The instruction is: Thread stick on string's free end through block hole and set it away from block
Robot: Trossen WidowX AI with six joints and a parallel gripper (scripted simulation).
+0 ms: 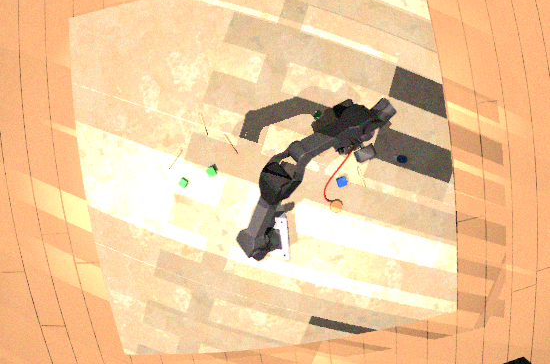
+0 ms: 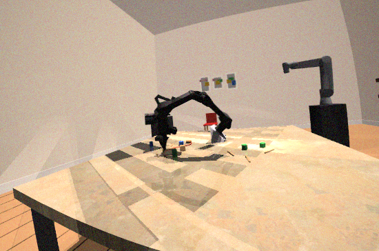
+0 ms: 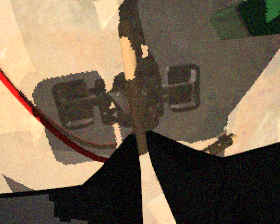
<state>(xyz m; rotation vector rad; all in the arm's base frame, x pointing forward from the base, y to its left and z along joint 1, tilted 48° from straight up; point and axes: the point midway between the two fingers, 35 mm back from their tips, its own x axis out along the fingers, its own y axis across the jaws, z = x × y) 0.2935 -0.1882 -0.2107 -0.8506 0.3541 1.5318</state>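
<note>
My gripper tip is now 100 mm to the right of the wooden block and 50 mm past it. From my gripper tip the other things lie so: blue cube (160 mm behind, 40 mm to the left); blue cylinder (170 mm to the right, 120 mm behind); thin wooden stick (10 mm to the left).
</note>
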